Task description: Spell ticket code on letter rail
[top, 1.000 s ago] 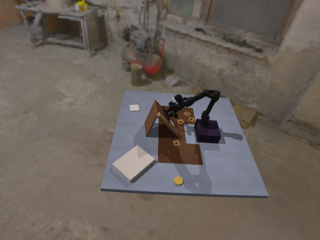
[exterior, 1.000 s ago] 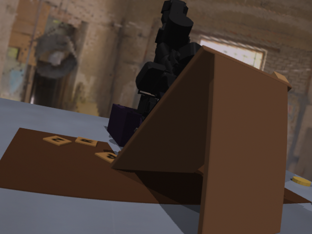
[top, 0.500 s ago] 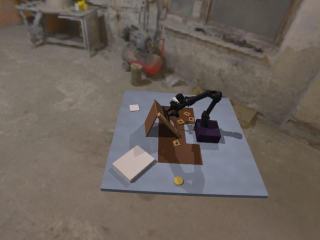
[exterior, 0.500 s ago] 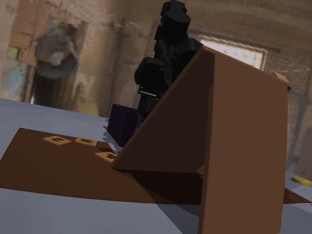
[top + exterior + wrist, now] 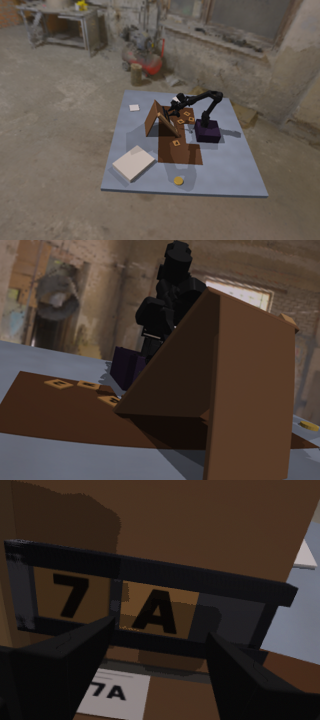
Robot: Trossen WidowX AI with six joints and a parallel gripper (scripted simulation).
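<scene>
Now: gripper tip 9 cm above the white ticket, 5 cm past it and 3 cm to the right of it. Round my gripper tip: yellow disc 60 cm to the left, 17 cm below, 9 cm behind; brown mat 17 cm below, 15 cm behind, 6 cm to the left.
</scene>
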